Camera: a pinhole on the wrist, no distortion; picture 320 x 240 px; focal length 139.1 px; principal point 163.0 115.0 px. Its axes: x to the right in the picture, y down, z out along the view. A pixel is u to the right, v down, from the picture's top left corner.
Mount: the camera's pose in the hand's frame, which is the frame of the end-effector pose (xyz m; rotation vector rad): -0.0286 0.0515 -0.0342 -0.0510 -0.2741 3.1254
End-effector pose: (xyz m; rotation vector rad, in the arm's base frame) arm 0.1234 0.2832 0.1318 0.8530 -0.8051 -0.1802
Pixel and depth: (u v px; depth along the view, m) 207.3 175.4 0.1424
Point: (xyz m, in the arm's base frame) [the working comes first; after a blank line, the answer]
In the camera's frame: 0.0454 0.0618 0.1424

0.0087 0.2394 0.0994
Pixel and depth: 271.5 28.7 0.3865
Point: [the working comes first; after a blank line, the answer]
In the camera's frame: 0.3015 -0.2398 0.3865

-0.4157 0.3554 0.2496
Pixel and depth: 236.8 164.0 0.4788
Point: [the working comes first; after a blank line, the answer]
In the camera's frame: 0.2540 0.1687 0.4788

-0.3311 0.0456 -0.0234
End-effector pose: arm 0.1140 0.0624 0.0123 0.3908 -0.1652 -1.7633
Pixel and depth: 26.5 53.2 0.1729
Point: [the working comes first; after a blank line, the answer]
In the camera's frame: -0.1697 -0.0768 0.1729

0.1235 -0.1061 0.1640
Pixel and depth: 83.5 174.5 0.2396
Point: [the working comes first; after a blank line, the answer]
In the camera's frame: -0.1369 0.1025 0.2396

-0.0545 -0.0322 0.1411
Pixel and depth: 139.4 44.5 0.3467
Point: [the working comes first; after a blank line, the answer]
In the camera's frame: -0.0588 -0.1757 0.3467

0.1429 -0.0274 0.3778
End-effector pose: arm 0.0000 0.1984 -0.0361 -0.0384 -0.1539 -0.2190
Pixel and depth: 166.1 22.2 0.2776
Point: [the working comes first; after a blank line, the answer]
In the camera's frame: 0.0062 -0.1852 0.2776

-0.0415 0.4036 0.2208
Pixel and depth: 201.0 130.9 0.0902
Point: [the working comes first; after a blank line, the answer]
In the camera's frame: 0.0246 0.0103 0.0902

-0.0562 0.2384 0.0059
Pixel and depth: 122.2 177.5 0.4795
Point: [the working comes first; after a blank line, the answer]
In the camera's frame: -0.1406 0.2154 0.4795

-0.0209 -0.0390 0.3838
